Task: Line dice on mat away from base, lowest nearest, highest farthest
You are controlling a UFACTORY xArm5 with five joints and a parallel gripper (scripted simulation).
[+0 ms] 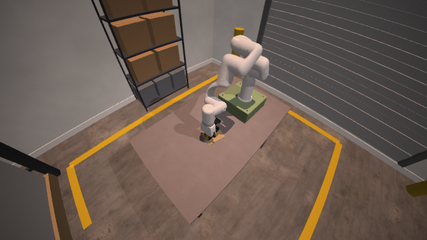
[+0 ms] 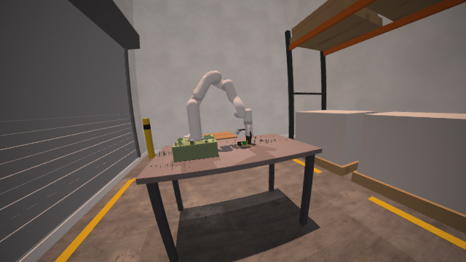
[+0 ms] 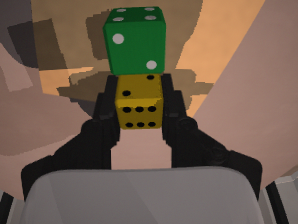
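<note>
My hand is 1 cm above the yellow die. From my hand the other things lie so: green die 4 cm behind, 1 cm below; orange mat 4 cm behind, 3 cm below; black die 9 cm behind, 1 cm to the left, 1 cm below.
</note>
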